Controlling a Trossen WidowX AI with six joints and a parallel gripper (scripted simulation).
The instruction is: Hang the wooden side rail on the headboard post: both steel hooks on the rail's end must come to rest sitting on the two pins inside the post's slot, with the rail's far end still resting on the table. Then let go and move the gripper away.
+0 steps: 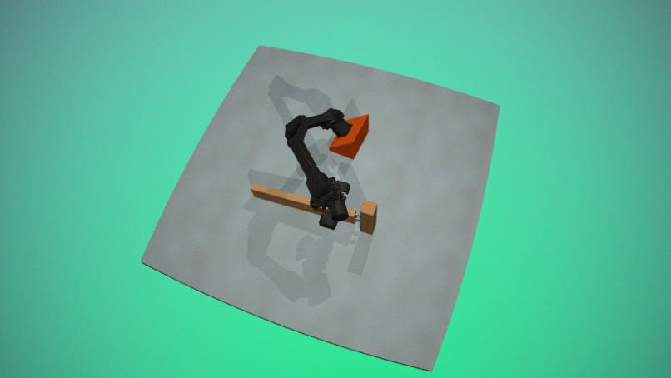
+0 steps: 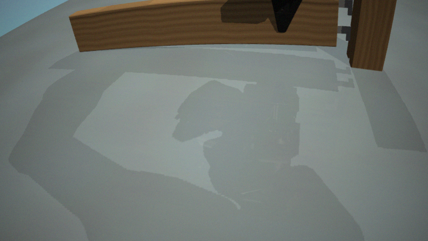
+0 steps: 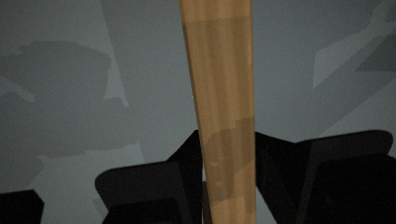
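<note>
The headboard post is 10 mm behind my gripper tip, 130 mm to the left of it and 40 mm above it.
</note>
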